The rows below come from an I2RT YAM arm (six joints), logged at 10 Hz.
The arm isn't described. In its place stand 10 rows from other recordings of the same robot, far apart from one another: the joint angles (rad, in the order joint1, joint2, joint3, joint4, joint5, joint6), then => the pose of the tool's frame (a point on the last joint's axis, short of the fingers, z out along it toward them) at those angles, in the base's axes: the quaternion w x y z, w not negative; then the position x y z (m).
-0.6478 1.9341 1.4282 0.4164 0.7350 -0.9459 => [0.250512 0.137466 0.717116 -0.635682 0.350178 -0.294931 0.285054]
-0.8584 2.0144 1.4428 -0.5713 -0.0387 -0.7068 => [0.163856 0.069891 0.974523 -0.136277 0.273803 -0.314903 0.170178]
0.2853 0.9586 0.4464 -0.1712 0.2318 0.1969 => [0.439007 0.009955 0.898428 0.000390 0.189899 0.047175 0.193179]
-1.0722 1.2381 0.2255 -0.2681 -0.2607 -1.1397 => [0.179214 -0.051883 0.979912 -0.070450 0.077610 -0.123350 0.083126]
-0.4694 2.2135 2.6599 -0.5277 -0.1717 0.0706 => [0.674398 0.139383 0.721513 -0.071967 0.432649 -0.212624 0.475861]
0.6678 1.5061 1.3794 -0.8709 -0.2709 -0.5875 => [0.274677 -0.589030 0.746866 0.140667 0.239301 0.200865 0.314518]
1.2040 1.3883 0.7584 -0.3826 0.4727 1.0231 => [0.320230 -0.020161 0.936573 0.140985 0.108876 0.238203 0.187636]
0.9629 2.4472 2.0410 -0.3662 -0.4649 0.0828 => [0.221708 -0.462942 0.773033 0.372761 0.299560 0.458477 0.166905]
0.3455 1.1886 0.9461 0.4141 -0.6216 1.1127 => [0.412067 0.012466 0.656076 0.632147 0.251921 0.112709 0.375444]
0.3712 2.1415 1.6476 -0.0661 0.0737 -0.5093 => [0.480450 -0.356498 0.798612 -0.065541 0.466486 0.178765 0.214180]
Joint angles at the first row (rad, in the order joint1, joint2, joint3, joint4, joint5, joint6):
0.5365, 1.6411, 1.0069, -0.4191, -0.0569, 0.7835
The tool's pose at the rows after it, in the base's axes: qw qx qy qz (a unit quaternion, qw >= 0); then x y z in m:
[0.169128 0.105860 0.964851 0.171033 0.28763 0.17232 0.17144]
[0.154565 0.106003 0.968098 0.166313 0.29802 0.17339 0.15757]
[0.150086 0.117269 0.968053 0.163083 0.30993 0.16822 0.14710]
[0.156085 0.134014 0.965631 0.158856 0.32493 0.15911 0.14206]
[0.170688 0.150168 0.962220 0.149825 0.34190 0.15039 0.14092]
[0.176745 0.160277 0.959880 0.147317 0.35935 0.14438 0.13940]
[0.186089 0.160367 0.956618 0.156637 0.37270 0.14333 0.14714]
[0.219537 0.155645 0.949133 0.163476 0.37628 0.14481 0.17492]
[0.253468 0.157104 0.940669 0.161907 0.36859 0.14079 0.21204]
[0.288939 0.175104 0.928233 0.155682 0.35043 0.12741 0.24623]
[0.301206 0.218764 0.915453 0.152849 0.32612 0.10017 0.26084]
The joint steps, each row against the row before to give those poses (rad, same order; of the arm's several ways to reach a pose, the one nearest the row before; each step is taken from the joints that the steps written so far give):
-0.0041, 0.0663, 0.0244, 0.0057, -0.0126, -0.0155
-0.0143, 0.0660, 0.0241, 0.0111, -0.0162, -0.0121
-0.0303, 0.0499, 0.0188, 0.0183, -0.0081, -0.0061
-0.0413, 0.0401, 0.0295, 0.0134, 0.0032, -0.0072
-0.0387, 0.0383, 0.0448, 0.0063, 0.0210, -0.0092
-0.0321, 0.0474, 0.0589, -0.0051, 0.0010, -0.0107
-0.0158, 0.0209, 0.0590, -0.0127, -0.0130, -0.0104
0.0021, -0.0460, 0.0398, -0.0194, 0.0209, -0.0080
0.0008, -0.0909, 0.0193, -0.0511, 0.0377, -0.0033
-0.0115, -0.1241, -0.0270, -0.0394, 0.0500, 0.0138
-0.0488, -0.1330, -0.0899, -0.0234, 0.0159, 0.0415

